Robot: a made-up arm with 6 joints.
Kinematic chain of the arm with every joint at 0, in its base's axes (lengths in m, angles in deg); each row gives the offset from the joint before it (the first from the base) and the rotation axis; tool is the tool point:
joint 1: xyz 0 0 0.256 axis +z
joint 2: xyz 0 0 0 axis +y
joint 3: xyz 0 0 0.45 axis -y
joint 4: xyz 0 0 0 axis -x
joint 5: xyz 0.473 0 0 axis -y
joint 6: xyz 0 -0.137 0 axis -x
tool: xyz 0 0 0
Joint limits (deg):
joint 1: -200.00..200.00
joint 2: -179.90..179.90
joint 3: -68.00..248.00
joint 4: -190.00..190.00
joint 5: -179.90..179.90
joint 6: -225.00..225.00
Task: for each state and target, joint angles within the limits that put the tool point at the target. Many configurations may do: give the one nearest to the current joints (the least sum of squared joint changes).
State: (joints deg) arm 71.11 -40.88 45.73 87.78 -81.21 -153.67
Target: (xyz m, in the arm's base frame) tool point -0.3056 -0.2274 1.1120
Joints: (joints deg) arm 39.34 -30.36 61.74 97.50 -81.21 -153.67
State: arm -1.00 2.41 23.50 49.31 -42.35 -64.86
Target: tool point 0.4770 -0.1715 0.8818
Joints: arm -8.99 6.24 16.11 46.17 -42.35 -64.86
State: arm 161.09 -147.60 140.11 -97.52 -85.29 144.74
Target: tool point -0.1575 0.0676 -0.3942
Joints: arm 154.41 -147.68 195.21 -92.95 -85.29 144.74
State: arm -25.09 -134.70 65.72 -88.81 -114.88 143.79
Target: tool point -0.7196 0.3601 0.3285
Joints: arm -26.73 -117.43 44.11 -89.17 -114.88 143.79
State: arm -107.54 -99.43 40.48 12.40 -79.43 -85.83
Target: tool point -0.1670 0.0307 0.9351
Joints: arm -64.18 -51.66 5.69 1.31 -79.43 -85.83
